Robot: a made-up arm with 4 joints.
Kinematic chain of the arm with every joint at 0, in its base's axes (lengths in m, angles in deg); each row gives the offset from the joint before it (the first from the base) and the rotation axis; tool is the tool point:
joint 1: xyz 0 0 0.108 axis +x
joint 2: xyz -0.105 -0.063 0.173 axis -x
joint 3: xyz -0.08 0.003 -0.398 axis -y
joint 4: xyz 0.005 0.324 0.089 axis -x
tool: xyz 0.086 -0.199 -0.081
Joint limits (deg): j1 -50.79..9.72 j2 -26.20..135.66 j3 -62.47..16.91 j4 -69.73..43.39
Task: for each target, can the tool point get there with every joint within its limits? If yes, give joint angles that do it. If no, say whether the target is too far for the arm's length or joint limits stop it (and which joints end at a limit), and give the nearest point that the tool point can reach.
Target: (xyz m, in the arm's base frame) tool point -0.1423 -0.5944 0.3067
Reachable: yes | joints -7.67 105.83 -26.40 -32.95
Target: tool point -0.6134 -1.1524 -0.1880
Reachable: no: too far | nearest point -0.2544 -0.6722 0.0183 | short by 0.634 m
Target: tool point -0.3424 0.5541 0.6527
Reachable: no: joint limits stop it (at a limit: joint 1, joint 2, joint 3) | nearest point -0.1241 0.0246 0.7459 | short by 0.580 m
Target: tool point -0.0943 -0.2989 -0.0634
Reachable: yes | joints -3.65 49.86 -2.77 -3.25
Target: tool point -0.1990 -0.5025 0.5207
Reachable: yes | joints -36.00 102.43 -44.02 -48.97
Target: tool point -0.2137 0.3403 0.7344
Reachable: no: joint limits stop it (at a limit: joint 1, joint 2, joint 3) | nearest point -0.1196 0.0259 0.7434 | short by 0.328 m
